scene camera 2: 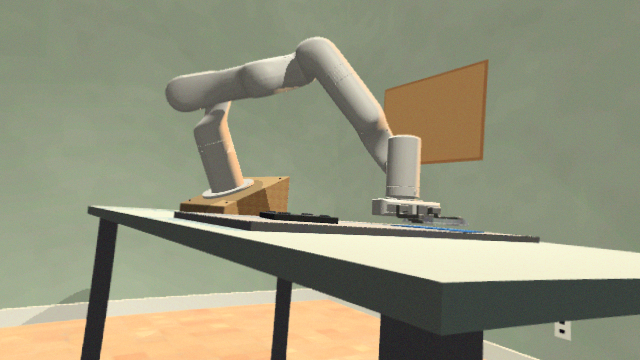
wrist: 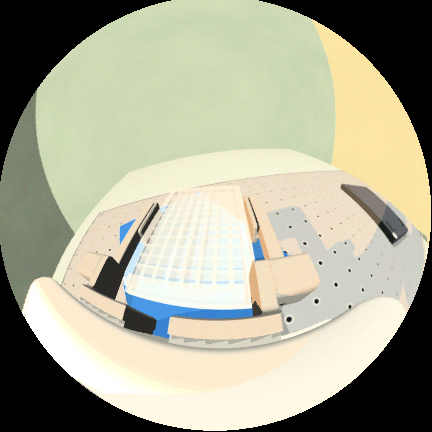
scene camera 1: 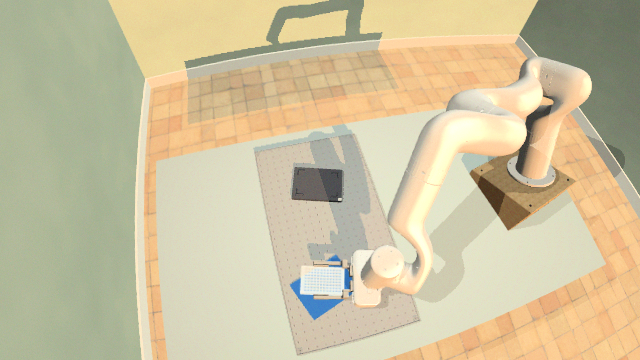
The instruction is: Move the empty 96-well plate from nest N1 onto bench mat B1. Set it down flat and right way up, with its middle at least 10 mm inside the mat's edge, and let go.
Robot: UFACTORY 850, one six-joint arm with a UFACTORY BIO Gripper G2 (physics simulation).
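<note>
The clear 96-well plate is between the fingers of my gripper, which is shut on its two long sides. The plate looks level and right way up. It is over the blue bench mat B1, very low; in the scene camera 2 view a thin gap seems to show beneath it. In the scene camera 1 view the plate's upper left corner reaches past the mat's edge, and its middle lies over blue. Part of the mat is hidden by the plate and gripper.
The black nest N1 holds no plate and stands on the same perforated board, well away from the mat. The board lies on the pale table. The arm's wooden base stands behind.
</note>
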